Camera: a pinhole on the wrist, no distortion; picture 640 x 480 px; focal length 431.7 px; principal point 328.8 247.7 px. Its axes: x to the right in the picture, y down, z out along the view. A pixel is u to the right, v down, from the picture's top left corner.
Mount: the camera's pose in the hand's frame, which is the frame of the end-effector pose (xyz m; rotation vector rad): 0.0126 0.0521 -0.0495 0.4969 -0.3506 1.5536
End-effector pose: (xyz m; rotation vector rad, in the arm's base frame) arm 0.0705 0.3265 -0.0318 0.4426 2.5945 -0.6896
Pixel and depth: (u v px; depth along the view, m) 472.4 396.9 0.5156
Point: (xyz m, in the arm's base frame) 0.2943 -0.0172 -0.3386
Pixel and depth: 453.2 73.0 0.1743
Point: 0.0257 0.2905 -0.1765
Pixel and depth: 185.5 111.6 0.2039
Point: -0.0288 0.2118 -0.1013
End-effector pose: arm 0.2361 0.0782 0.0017 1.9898 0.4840 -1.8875
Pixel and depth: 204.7 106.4 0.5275
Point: -0.1848 0.2295 -0.2545
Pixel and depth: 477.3 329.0 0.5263
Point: -0.2371 -0.1029 0.0125
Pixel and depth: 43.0 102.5 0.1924
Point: 0.1296 0.1914 -0.0989
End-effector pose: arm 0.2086 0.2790 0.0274 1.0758 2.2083 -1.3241
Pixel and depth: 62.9 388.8 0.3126
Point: 0.0270 0.0678 0.1663
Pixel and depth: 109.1 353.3 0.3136
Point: 0.0310 0.0732 0.1252
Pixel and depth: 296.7 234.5 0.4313
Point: -0.0071 -0.0055 -0.0496
